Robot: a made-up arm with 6 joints. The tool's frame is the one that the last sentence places. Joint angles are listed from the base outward.
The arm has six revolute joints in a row. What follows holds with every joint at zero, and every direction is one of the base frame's.
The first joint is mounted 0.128 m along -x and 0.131 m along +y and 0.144 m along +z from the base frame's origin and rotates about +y.
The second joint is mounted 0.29 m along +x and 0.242 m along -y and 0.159 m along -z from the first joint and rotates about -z.
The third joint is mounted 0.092 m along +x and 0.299 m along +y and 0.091 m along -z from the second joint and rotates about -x.
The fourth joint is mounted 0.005 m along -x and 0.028 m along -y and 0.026 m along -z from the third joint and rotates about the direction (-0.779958, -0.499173, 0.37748).
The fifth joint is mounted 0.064 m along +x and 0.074 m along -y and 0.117 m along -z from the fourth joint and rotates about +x.
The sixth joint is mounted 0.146 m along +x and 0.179 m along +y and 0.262 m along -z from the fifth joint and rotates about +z.
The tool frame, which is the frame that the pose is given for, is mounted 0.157 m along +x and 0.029 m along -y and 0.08 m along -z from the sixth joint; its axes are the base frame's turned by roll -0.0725, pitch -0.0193 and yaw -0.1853 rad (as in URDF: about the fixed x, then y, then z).
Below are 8 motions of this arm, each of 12 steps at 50 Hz.
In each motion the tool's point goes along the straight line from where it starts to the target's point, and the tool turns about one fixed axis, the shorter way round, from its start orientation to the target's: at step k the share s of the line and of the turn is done. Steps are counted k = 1, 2, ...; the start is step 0. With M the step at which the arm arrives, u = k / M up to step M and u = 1 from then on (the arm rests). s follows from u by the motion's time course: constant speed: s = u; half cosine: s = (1 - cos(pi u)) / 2; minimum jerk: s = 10 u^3 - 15 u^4 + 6 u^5.
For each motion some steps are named. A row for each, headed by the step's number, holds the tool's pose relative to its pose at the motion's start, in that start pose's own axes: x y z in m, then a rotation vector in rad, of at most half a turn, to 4 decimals.
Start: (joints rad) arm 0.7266 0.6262 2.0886 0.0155 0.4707 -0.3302
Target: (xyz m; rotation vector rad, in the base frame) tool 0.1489 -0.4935 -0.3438 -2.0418 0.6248 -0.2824
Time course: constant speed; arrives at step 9
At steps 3, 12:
3: -0.0075 0.0011 -0.0161 -0.0089 0.0343 -0.0108
12: -0.0224 0.0034 -0.0482 -0.0268 0.1028 -0.0325

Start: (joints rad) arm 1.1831 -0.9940 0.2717 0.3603 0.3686 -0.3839
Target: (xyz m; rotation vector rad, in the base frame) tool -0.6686 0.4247 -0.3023 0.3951 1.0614 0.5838
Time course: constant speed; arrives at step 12
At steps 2, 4, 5, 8, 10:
2: -0.0204 0.0132 0.0020 0.0273 0.0234 0.0104
4: -0.0408 0.0264 0.0039 0.0547 0.0469 0.0208
5: -0.0510 0.0330 0.0049 0.0683 0.0586 0.0260
8: -0.0816 0.0528 0.0079 0.1094 0.0938 0.0416
10: -0.1020 0.0660 0.0098 0.1367 0.1172 0.0520

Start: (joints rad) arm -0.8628 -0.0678 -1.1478 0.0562 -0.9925 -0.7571
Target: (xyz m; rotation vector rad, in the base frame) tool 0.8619 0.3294 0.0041 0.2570 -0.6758 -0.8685
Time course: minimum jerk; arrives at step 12
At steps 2, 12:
2: -0.0012 -0.0047 -0.0040 -0.0065 0.0003 0.0001
12: -0.0349 -0.1336 -0.1130 -0.1833 0.0073 0.0022

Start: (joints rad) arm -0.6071 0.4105 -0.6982 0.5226 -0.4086 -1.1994
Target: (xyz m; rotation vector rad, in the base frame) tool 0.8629 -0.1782 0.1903 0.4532 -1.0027 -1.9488
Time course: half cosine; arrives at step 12
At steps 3, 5, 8, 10, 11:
3: 0.0190 0.0102 0.0145 0.0124 -0.0350 -0.0241
5: 0.0480 0.0258 0.0368 0.0313 -0.0885 -0.0610
8: 0.0971 0.0523 0.0744 0.0634 -0.1791 -0.1235
10: 0.1208 0.0650 0.0926 0.0788 -0.2229 -0.1536
11: 0.1273 0.0685 0.0975 0.0830 -0.2348 -0.1619

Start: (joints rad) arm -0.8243 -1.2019 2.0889 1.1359 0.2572 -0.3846
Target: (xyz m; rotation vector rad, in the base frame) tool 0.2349 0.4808 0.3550 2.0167 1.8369 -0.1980
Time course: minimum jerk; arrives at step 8
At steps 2, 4, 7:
2: -0.0010 0.0007 0.0013 0.0056 0.0034 -0.0056
4: -0.0050 0.0035 0.0064 0.0269 0.0166 -0.0269
7: -0.0098 0.0069 0.0126 0.0529 0.0326 -0.0529

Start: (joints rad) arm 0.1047 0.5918 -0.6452 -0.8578 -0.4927 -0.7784
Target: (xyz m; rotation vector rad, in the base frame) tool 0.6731 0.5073 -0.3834 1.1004 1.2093 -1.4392
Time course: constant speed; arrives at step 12
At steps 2, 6, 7, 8, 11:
2: -0.0424 0.0068 0.0070 0.0172 0.0844 -0.0094
6: -0.1272 0.0205 0.0211 0.0516 0.2532 -0.0281
7: -0.1484 0.0239 0.0246 0.0602 0.2954 -0.0328
8: -0.1696 0.0273 0.0281 0.0688 0.3375 -0.0375
11: -0.2332 0.0375 0.0386 0.0946 0.4641 -0.0516

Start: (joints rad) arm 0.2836 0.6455 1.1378 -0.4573 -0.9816 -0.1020
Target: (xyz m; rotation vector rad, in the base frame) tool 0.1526 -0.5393 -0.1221 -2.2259 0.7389 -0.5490
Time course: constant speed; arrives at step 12
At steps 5, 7, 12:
5: 0.0192 -0.0597 -0.0145 -0.0922 -0.0181 -0.0459
7: 0.0268 -0.0836 -0.0203 -0.1291 -0.0254 -0.0643
12: 0.0460 -0.1433 -0.0348 -0.2213 -0.0435 -0.1103

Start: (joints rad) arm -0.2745 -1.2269 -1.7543 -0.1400 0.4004 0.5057
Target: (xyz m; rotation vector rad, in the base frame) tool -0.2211 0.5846 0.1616 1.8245 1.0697 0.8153
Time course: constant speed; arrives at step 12
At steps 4, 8, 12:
4: 0.0278 -0.0112 0.0117 0.0179 -0.0332 -0.0602
8: 0.0555 -0.0225 0.0234 0.0358 -0.0665 -0.1203
12: 0.0833 -0.0337 0.0351 0.0536 -0.0997 -0.1805

